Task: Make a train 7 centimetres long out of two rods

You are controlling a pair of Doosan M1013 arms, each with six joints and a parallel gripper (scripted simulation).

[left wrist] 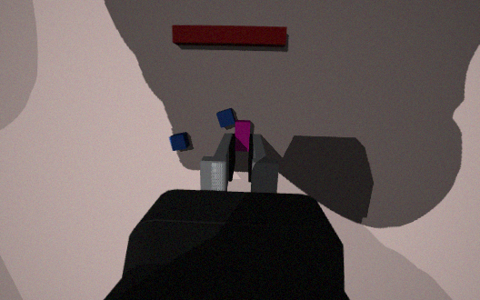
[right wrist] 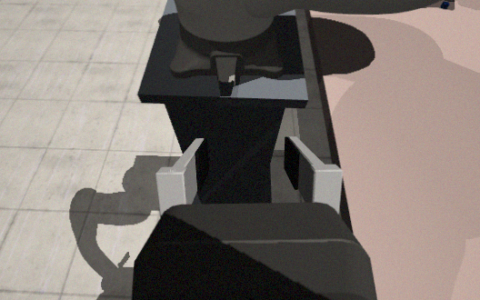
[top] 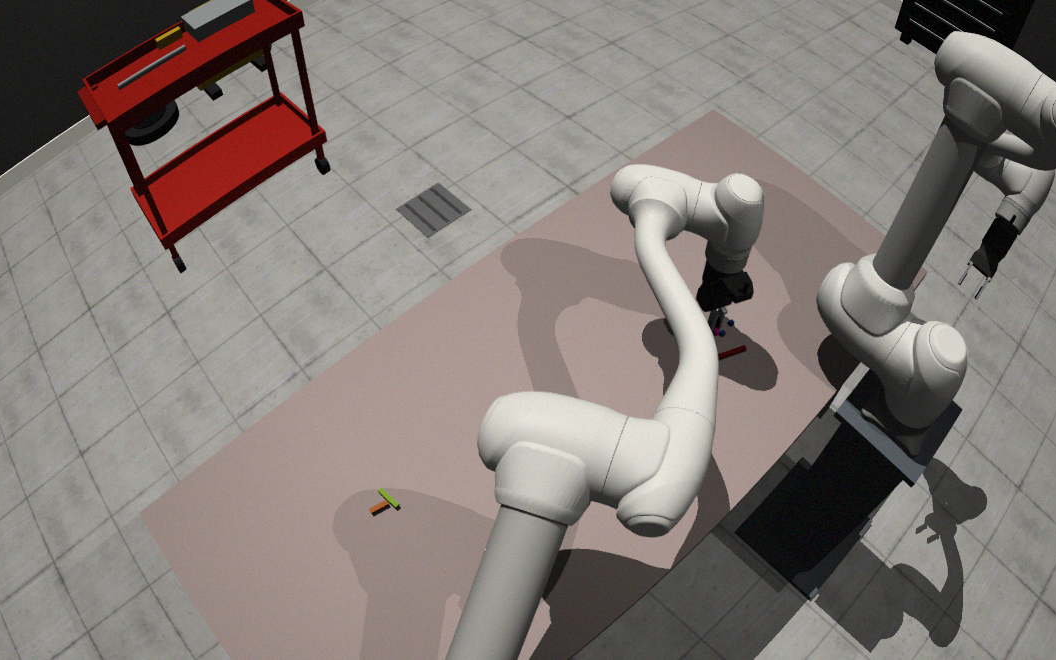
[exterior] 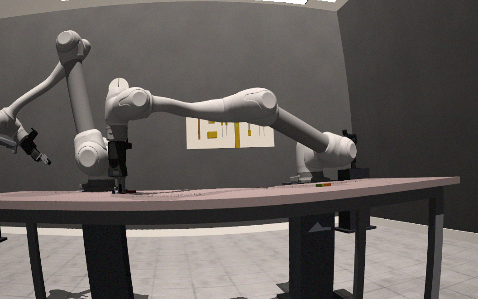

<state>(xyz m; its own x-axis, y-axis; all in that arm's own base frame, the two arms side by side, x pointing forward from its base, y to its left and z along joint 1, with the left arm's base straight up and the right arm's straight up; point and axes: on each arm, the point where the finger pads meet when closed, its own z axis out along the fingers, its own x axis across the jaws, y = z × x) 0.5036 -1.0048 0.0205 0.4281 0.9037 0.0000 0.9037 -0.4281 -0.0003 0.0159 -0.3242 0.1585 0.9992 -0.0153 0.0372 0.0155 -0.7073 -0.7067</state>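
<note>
The red rod lies 70 mm behind my left hand, 20 mm to the left of it and 20 mm below it. The rest, counted from my left hand: orange rod (770 mm to the left, 190 mm ahead, 20 mm below); then magenta rod (20 mm below, 10 mm behind); then lime rod (740 mm to the left, 200 mm ahead, 20 mm below).
</note>
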